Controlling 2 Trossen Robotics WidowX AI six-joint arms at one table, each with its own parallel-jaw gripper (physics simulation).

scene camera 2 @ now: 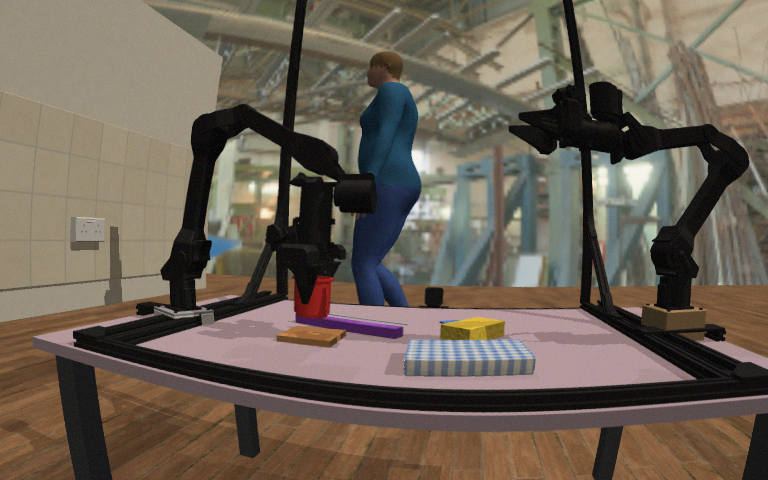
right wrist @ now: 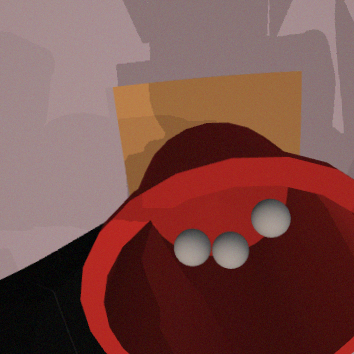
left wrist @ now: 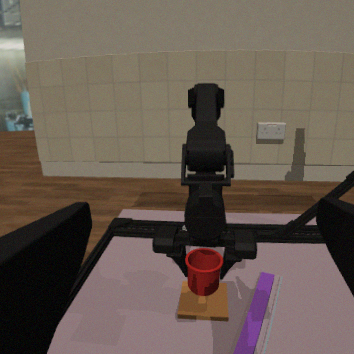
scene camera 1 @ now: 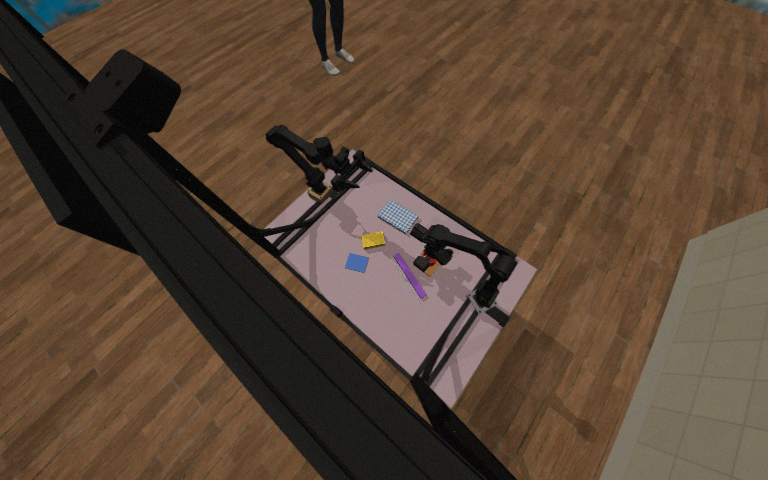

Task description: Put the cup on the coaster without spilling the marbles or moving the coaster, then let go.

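Pixels of known places: left gripper, between the fingertips: [scene camera 2: 513,122] [left wrist: 205,211] [scene camera 1: 366,179]; right gripper, between the fingertips: [scene camera 2: 312,301] [right wrist: 222,219] [left wrist: 203,276] [scene camera 1: 429,258]; left arm's base, origin of its link: [scene camera 2: 673,307] [scene camera 1: 319,188]; right arm's base, origin of its link: [scene camera 2: 183,308] [scene camera 1: 482,299].
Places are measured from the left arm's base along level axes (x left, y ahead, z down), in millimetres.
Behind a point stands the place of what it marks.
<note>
The red cup [scene camera 1: 428,260] [scene camera 2: 320,300] @[z -16, x -5, y 674 mm] [left wrist: 204,280] @[z -27, x -30, y 662 mm] [right wrist: 235,172] @[z -54, x -32, y 727 mm] is upright, held a little above the coaster. Three grey marbles [right wrist: 230,250] @[z -6, x -31, y 677 mm] show inside it. The flat orange-brown square coaster [scene camera 1: 432,271] @[z 47, x -58, y 735 mm] [scene camera 2: 308,335] @[z 47, x -7, y 697 mm] [left wrist: 217,311] @[z 48, x -56, y 656 mm] [right wrist: 250,100] @[z 47, x -57, y 729 mm] lies on the table below the cup; the cup partly covers it in the right wrist view. My right gripper [scene camera 1: 432,258] @[z -10, x -30, y 694 mm] [scene camera 2: 312,295] @[z -10, x -30, y 694 mm] [left wrist: 203,276] @[z -10, x -30, y 694 mm] is shut on the cup, pointing down. My left gripper [scene camera 1: 364,176] @[z -327, x 1, y 349 mm] [scene camera 2: 514,122] @[z -327, x 1, y 349 mm] is open and empty, high at the other side of the table.
A purple bar [scene camera 1: 410,276] @[z 38, x -138, y 660 mm] [scene camera 2: 368,327] @[z 44, x -92, y 602 mm] [left wrist: 257,310] @[z 38, x -132, y 646 mm] lies close beside the coaster, with a thin clear strip [left wrist: 272,310] @[z 38, x -161, y 644 mm] along it. A yellow block [scene camera 1: 373,240] @[z 29, x -83, y 411 mm] [scene camera 2: 472,328] @[z 29, x -22, y 416 mm], a blue square [scene camera 1: 356,262] @[z 54, x -218, y 400 mm] and a blue-checked block [scene camera 1: 397,216] @[z 34, x 99, y 438 mm] [scene camera 2: 468,357] @[z 34, x 156, y 441 mm] lie farther off.
</note>
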